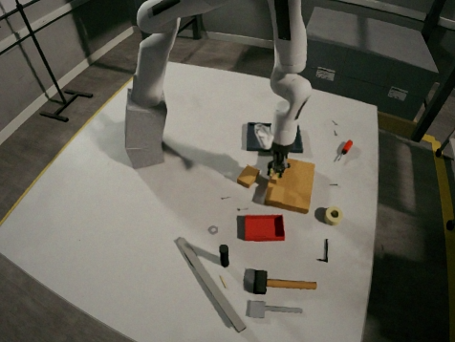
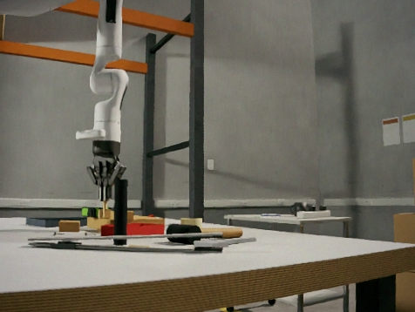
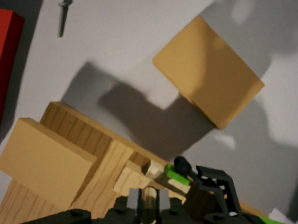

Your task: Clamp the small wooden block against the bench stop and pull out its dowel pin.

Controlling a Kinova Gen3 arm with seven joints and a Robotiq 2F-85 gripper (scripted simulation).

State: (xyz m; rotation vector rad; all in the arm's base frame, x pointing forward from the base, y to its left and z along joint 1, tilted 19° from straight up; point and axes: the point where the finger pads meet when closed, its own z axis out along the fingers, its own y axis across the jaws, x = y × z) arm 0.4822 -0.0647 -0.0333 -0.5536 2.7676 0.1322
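Now: hand 20 mm above the dowel pin. From my hand the other things lie so: pale wooden block 50 mm below; then wooden bench board 60 mm ahead, 70 mm below; then tan wooden block 90 mm behind, 10 mm to the left, 80 mm below.
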